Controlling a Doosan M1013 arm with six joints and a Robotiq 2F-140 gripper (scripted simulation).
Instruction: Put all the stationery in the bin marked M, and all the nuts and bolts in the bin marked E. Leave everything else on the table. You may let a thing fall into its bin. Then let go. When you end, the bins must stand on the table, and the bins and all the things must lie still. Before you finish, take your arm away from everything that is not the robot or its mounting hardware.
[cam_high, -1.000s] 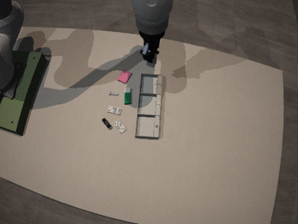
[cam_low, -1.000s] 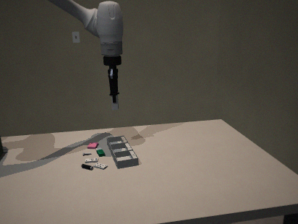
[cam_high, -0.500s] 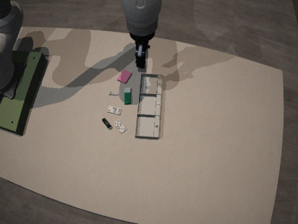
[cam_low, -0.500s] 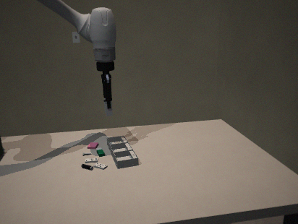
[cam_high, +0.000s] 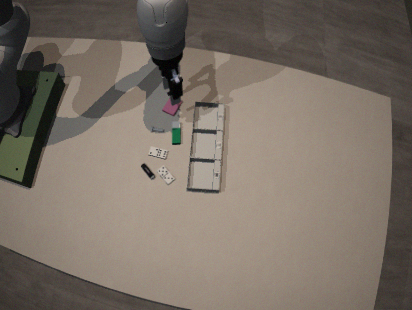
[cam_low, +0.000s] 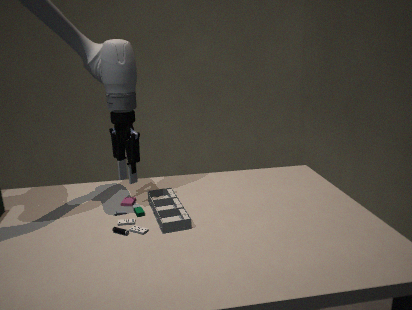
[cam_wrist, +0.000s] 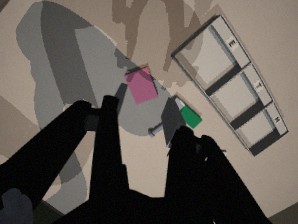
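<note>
Right now my hand is 110 mm above the pink pad and 10 mm past it. The rest, counted from my hand: green eraser: 100 mm below, 70 mm to the right, 30 mm ahead; grey bolt: 100 mm below, 80 mm to the right, 40 mm behind; grey three-compartment bin row: 120 mm ahead, 100 mm to the right, 90 mm below.
</note>
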